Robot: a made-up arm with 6 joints.
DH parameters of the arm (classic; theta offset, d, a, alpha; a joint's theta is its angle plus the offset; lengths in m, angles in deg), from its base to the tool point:
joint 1: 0 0.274 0 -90
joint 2: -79.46 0 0.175 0
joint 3: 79.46 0 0.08 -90
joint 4: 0 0.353 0 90
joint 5: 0 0 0.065 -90
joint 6: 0 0.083 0 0
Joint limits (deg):
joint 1: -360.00..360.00
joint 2: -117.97..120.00
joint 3: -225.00..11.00
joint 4: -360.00..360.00
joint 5: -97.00..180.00
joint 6: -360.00..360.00
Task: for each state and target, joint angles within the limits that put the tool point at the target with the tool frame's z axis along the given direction. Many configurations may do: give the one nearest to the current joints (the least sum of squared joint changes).
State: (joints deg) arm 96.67 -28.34 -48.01 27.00 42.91 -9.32
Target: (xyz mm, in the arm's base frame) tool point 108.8 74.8 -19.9 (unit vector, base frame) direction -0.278 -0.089 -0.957
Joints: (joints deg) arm 48.87 10.58 -4.58 45.43 12.22 -9.32
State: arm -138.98 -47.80 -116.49 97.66 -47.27 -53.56
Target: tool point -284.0 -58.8 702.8 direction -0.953 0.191 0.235
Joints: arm -148.42 -9.07 -117.31 109.40 -44.56 -53.56
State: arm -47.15 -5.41 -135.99 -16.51 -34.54 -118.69
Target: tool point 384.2 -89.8 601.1 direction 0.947 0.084 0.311
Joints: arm -26.20 -7.91 -86.07 -62.77 -33.69 -118.69
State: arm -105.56 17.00 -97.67 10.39 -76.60 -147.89
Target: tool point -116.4 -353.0 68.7 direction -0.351 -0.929 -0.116
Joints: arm -107.36 52.56 -60.13 3.42 -75.78 -147.89
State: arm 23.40 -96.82 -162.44 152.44 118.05 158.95
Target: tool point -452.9 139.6 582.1 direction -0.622 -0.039 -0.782
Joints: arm -20.97 -89.32 -112.19 197.65 121.32 158.95
